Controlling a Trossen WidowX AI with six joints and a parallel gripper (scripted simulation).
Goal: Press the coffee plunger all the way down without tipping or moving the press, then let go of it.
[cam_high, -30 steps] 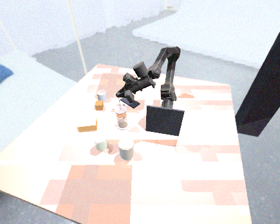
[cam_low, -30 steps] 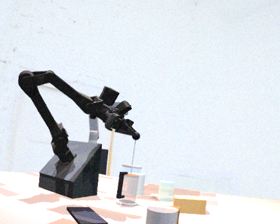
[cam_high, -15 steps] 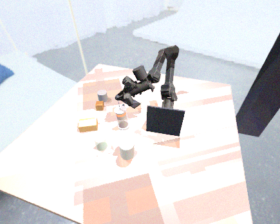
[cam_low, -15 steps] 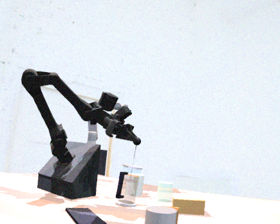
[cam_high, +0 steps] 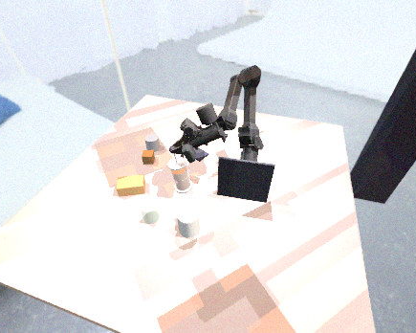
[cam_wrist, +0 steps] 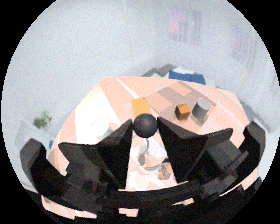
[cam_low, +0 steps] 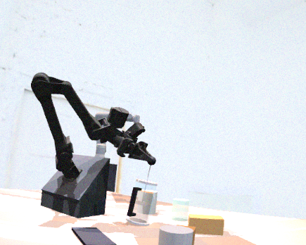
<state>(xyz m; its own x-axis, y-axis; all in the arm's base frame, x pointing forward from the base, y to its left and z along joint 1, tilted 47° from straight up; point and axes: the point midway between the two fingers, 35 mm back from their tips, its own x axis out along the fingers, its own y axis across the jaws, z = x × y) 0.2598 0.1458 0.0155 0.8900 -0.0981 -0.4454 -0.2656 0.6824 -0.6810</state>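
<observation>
My gripper tip is now 11 cm above the glass coffee press, 3 cm to the left of it and 2 cm past it. From my gripper tip the other things lie so: greenish glass: 18 cm below, 17 cm to the left, 4 cm ahead; then grey cup: 23 cm to the right, 22 cm ahead, 19 cm below; then dark flat slab: 26 cm to the right, 22 cm below.
</observation>
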